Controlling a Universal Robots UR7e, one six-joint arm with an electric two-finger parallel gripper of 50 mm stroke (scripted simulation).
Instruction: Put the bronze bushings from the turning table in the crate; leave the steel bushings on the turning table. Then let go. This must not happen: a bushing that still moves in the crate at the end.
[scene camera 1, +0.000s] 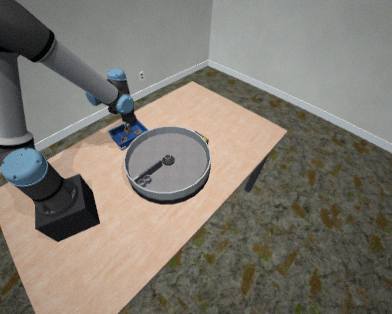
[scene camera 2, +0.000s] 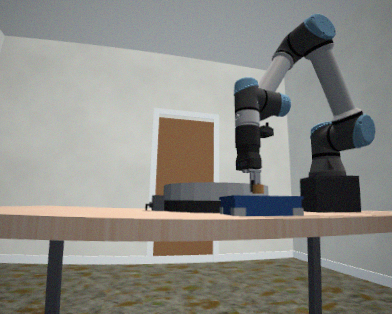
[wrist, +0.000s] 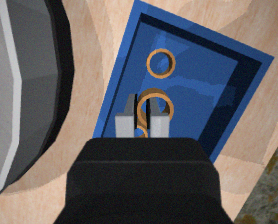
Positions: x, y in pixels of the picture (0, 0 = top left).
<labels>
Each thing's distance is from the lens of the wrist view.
my gripper (wrist: 141, 104): 17 cm
blue crate (wrist: 215, 77): 24 cm
</labels>
